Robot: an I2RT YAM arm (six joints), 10 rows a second.
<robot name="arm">
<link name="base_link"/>
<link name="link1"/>
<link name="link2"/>
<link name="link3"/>
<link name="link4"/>
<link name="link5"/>
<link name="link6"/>
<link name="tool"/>
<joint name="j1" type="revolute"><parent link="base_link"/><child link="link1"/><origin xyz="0 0 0.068" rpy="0 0 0"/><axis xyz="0 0 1"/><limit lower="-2.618" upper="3.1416"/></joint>
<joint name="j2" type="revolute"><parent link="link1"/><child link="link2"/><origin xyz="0.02 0.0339 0.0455" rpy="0 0 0"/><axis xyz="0 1 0"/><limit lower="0" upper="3.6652"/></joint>
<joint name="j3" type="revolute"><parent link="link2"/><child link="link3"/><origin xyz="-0.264 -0.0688 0" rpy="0 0 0"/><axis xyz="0 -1 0"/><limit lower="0" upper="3.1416"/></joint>
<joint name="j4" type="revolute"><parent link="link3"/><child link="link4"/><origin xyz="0.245 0.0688 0.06" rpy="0 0 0"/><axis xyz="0 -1 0"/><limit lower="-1.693" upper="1.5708"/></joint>
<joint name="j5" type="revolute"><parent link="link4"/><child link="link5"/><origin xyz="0.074 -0.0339 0.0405" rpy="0 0 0"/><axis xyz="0 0 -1"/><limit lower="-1.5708" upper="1.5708"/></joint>
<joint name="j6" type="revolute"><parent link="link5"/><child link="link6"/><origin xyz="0.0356 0 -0.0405" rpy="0 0 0"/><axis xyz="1 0 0"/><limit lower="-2.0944" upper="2.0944"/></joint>
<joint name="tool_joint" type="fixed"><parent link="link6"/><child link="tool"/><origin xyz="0 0 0" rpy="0 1.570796 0"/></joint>
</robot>
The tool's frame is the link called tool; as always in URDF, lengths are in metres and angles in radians.
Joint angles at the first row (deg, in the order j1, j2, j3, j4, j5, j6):
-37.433, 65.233, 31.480, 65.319, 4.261, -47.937
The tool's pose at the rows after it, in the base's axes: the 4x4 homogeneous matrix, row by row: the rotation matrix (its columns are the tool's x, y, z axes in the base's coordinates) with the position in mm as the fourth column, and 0 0 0 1 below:
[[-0.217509 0.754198 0.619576 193.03], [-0.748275 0.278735 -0.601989 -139.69], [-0.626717 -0.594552 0.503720 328.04], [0 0 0 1]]
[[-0.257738 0.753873 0.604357 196.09], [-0.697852 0.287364 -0.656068 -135.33], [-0.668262 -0.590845 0.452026 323.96], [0 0 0 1]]
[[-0.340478 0.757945 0.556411 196.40], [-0.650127 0.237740 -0.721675 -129.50], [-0.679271 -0.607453 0.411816 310.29], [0 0 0 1]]
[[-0.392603 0.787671 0.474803 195.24], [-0.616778 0.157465 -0.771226 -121.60], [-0.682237 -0.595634 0.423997 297.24], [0 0 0 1]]
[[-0.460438 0.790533 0.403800 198.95], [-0.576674 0.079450 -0.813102 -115.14], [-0.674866 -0.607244 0.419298 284.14], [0 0 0 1]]
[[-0.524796 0.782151 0.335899 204.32], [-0.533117 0.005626 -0.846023 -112.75], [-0.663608 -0.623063 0.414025 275.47], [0 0 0 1]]
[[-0.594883 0.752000 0.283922 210.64], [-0.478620 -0.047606 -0.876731 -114.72], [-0.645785 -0.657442 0.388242 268.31], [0 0 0 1]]
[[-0.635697 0.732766 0.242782 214.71], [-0.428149 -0.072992 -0.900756 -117.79], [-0.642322 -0.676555 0.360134 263.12], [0 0 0 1]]
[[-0.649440 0.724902 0.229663 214.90], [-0.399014 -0.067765 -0.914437 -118.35], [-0.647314 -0.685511 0.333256 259.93], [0 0 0 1]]
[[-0.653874 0.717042 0.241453 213.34], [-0.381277 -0.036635 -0.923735 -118.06], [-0.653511 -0.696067 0.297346 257.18], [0 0 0 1]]
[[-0.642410 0.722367 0.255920 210.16], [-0.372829 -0.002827 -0.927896 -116.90], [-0.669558 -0.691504 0.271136 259.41], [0 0 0 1]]
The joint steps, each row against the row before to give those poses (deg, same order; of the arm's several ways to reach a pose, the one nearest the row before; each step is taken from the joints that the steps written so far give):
2.762, -1.190, 0.689, -2.853, 3.940, -0.375
1.995, -0.774, -0.138, -3.580, 4.857, 0.080
2.227, -0.012, -2.478, 0.791, 6.829, -2.982
2.619, 1.534, -3.261, 7.352, 7.524, -3.960
2.798, 3.446, -2.074, 7.557, 7.052, -5.288
1.785, 4.229, -0.487, 6.945, 5.685, -5.294
0.639, 3.621, 0.534, 3.234, 4.296, -4.162
0.021, 2.261, 0.576, 1.022, 3.153, -1.575
0.047, -0.032, -0.149, -1.525, 1.564, 0.714
-0.048, -1.666, -0.481, -4.590, 0.315, 2.606
-0.055, -2.868, -0.113, -5.432, -0.201, 3.150

